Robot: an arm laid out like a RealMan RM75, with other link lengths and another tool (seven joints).
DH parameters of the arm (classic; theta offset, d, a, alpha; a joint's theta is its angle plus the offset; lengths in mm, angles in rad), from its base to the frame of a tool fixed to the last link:
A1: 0 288.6 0 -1.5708
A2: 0 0 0 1.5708
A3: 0 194.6 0 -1.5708
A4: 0 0 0 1.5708
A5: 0 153.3 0 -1.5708
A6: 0 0 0 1.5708
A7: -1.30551 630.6 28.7 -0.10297
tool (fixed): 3.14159 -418.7 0 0
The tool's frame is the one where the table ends.
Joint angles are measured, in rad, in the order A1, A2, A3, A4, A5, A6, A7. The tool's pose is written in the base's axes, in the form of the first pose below.
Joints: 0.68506 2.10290 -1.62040 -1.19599 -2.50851 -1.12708 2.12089
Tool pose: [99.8 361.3 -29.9], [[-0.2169 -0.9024 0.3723], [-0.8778 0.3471 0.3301], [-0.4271 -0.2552 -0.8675]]
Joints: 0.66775 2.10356 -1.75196 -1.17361 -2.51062 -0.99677 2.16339
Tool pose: [95.9 357.5 -45.3], [[-0.1706 -0.9173 0.3597], [-0.8799 0.3061 0.3633], [-0.4434 -0.2546 -0.8594]]
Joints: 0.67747 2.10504 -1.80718 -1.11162 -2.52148 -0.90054 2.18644
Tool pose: [100.1 361.4 -52.3], [[-0.1545 -0.9189 0.3630], [-0.8699 0.3007 0.3909], [-0.4683 -0.2554 -0.8458]]
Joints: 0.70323 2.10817 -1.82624 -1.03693 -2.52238 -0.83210 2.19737
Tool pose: [105.3 367.4 -56.3], [[-0.1539 -0.9161 0.3703], [-0.8594 0.3091 0.4073], [-0.4876 -0.2556 -0.8348]]
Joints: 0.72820 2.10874 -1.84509 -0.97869 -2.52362 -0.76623 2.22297
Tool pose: [107.0 374.6 -57.4], [[-0.1574 -0.9161 0.3688], [-0.8442 0.3186 0.4311], [-0.5124 -0.2435 -0.8235]]
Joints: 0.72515 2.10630 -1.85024 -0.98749 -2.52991 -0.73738 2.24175
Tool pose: [102.3 378.8 -53.7], [[-0.1596 -0.9230 0.3500], [-0.8316 0.3168 0.4561], [-0.5319 -0.2183 -0.8182]]
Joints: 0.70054 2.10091 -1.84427 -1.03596 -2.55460 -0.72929 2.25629
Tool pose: [97.1 382.4 -45.2], [[-0.1548 -0.9313 0.3298], [-0.8164 0.3085 0.4882], [-0.5564 -0.1937 -0.8081]]
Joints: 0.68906 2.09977 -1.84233 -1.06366 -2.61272 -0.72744 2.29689
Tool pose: [97.2 386.9 -37.9], [[-0.1441 -0.9305 0.3367], [-0.7968 0.3109 0.5181], [-0.5868 -0.1936 -0.7862]]
